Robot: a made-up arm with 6 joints.
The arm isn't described. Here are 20 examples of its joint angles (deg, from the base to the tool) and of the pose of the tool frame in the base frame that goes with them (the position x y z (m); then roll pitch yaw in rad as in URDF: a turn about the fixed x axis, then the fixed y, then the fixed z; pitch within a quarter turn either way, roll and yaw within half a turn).
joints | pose
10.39 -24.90 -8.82 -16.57 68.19 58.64 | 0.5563 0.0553 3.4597 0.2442 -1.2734 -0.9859
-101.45 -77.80 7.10 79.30 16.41 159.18 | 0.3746 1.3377 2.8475 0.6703 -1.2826 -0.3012
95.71 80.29 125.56 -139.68 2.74 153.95 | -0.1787 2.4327 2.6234 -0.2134 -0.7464 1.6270
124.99 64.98 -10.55 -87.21 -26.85 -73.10 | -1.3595 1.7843 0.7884 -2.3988 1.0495 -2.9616
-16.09 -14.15 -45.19 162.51 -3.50 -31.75 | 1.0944 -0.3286 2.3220 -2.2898 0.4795 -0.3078
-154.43 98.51 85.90 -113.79 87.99 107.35 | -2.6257 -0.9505 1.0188 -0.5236 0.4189 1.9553
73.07 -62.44 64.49 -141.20 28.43 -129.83 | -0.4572 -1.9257 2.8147 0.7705 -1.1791 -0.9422
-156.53 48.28 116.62 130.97 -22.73 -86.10 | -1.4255 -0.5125 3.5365 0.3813 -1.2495 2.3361
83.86 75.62 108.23 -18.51 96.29 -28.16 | 0.3304 2.2448 2.6482 -3.0486 -0.8322 -1.1959
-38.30 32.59 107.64 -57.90 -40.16 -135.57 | 1.0156 -0.5861 3.7411 2.6611 -0.7139 0.1370
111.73 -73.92 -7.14 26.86 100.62 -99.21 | 0.3556 -1.2421 2.7772 -1.2216 -0.1743 -1.6658
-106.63 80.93 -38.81 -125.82 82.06 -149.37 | -0.6123 -1.2307 0.5007 2.1913 -0.1729 2.2378
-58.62 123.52 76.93 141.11 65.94 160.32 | 1.3509 -1.9278 -0.3369 2.7235 0.8956 0.9418
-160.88 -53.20 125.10 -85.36 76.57 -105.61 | 1.8548 0.9337 1.8431 0.2303 0.0782 1.6694
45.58 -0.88 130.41 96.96 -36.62 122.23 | -0.4156 -0.6394 3.4889 -1.2169 -0.5858 -1.5610
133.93 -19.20 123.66 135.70 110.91 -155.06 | 0.6083 -0.8345 3.1787 -1.0555 -0.3191 3.0904
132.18 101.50 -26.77 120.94 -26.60 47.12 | -0.7368 0.9962 -0.2105 0.8879 1.0095 -0.0241
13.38 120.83 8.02 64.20 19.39 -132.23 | 1.3162 0.4146 -0.7888 -2.8045 1.1763 2.4577
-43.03 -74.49 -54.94 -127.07 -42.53 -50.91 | -0.0583 0.2404 2.4421 2.7135 -0.6887 0.0201
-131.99 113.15 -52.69 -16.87 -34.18 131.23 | -0.2808 -0.4213 0.1964 1.1559 -0.3225 0.6719
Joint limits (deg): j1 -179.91..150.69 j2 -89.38..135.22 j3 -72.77..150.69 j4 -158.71..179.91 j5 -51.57..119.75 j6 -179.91..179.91
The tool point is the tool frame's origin. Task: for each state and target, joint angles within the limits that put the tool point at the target. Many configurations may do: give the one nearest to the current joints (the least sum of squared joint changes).
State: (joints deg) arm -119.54 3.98 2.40 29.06 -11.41 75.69
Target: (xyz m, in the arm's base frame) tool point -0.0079 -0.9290 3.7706
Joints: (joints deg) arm -93.28 -5.14 32.96 28.03 -0.10 75.80
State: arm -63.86 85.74 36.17 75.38 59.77 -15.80
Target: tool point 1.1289 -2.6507 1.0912
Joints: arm -71.88 80.06 42.70 73.42 58.10 -15.84
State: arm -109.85 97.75 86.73 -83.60 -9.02 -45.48
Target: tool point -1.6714 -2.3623 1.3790
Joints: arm -126.40 105.01 114.26 -83.99 -12.05 -45.54
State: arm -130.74 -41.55 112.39 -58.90 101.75 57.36
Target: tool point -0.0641 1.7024 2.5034
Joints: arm -95.23 -36.29 116.70 -62.13 103.86 57.32
